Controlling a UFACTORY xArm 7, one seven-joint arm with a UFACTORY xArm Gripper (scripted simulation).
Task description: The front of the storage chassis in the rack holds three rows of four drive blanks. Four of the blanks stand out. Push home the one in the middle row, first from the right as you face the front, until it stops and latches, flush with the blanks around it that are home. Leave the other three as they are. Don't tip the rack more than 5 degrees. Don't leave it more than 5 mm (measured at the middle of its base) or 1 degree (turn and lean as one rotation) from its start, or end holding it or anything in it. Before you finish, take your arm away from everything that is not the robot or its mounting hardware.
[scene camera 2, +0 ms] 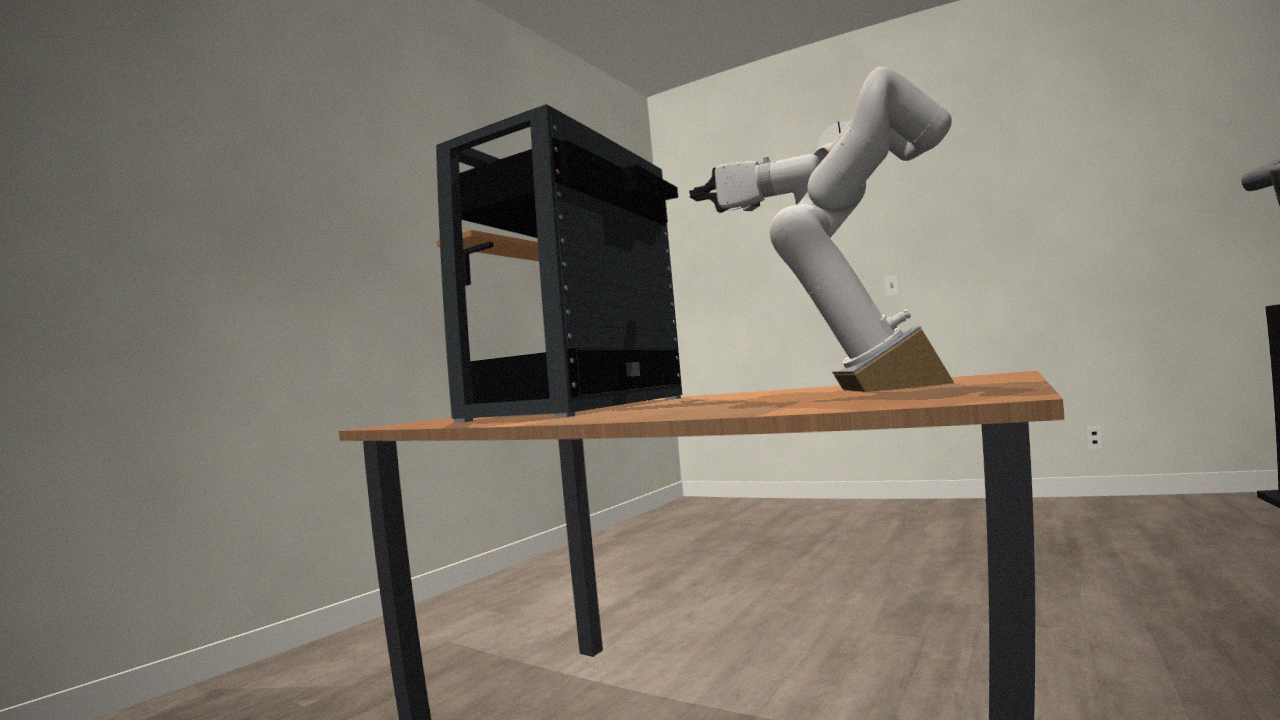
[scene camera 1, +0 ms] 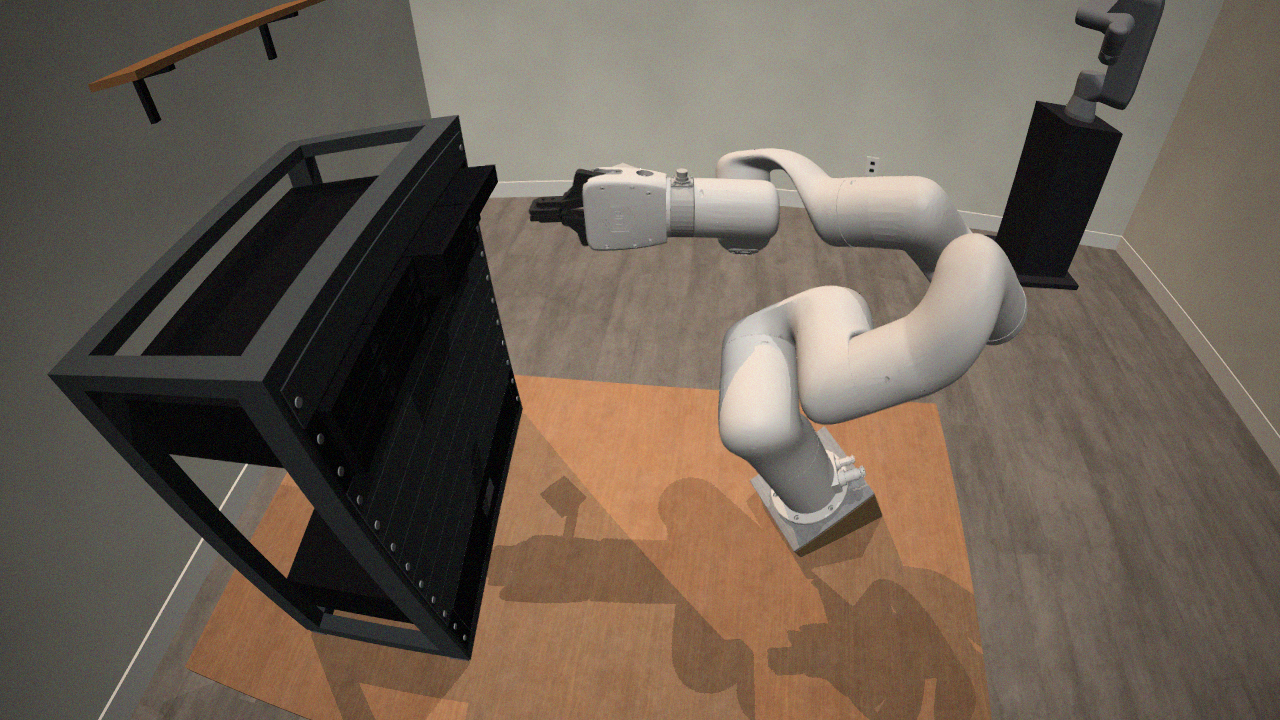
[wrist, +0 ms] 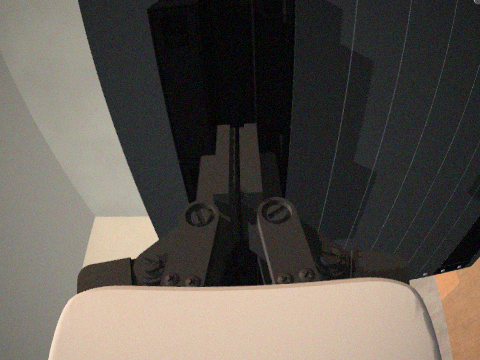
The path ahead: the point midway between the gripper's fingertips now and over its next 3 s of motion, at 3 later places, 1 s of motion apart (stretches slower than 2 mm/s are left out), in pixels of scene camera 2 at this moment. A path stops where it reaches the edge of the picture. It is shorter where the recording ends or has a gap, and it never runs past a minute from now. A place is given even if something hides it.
My gripper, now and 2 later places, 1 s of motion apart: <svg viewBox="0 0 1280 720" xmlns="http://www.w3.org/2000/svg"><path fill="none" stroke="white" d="M691 195L725 187L758 181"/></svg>
